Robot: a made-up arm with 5 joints.
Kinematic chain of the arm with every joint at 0, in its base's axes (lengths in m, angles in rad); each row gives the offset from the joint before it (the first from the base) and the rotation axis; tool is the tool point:
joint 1: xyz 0 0 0.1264 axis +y
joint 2: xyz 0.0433 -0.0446 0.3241 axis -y
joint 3: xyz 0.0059 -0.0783 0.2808 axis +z
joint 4: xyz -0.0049 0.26 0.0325 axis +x
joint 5: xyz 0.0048 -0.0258 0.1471 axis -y
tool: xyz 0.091 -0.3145 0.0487
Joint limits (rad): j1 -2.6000..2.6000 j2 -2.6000..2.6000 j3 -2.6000..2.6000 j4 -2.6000..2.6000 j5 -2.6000..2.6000
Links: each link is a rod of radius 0.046 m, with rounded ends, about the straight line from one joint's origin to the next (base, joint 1, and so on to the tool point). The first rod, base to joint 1, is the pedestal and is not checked.
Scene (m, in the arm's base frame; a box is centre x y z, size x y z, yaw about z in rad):
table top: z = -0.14
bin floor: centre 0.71 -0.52 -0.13 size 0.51 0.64 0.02 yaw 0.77
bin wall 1: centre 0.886 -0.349 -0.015 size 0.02 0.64 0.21 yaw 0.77
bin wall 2: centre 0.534 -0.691 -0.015 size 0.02 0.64 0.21 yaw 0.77
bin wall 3: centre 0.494 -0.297 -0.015 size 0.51 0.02 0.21 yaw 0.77
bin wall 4: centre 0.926 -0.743 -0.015 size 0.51 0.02 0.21 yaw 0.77
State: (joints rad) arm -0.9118 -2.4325 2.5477 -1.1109 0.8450
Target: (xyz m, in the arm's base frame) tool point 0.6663 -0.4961 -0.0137
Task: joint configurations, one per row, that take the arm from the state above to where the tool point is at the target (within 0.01 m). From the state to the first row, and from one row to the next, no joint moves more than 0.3 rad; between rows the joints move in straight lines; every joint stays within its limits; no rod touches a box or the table.
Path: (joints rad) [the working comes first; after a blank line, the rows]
Joints at the target: 0.1533 -2.4197 2.6000 -1.3972 0.9052
Straight joint move there: clear.

1: -0.6455 -2.4293 2.5608 -1.1825 0.8600
2: -0.3792 -2.4261 2.5739 -1.2541 0.8751
3: -0.1130 -2.4229 2.5869 -1.3256 0.8901
4: 0.1533 -2.4197 2.6000 -1.3972 0.9052

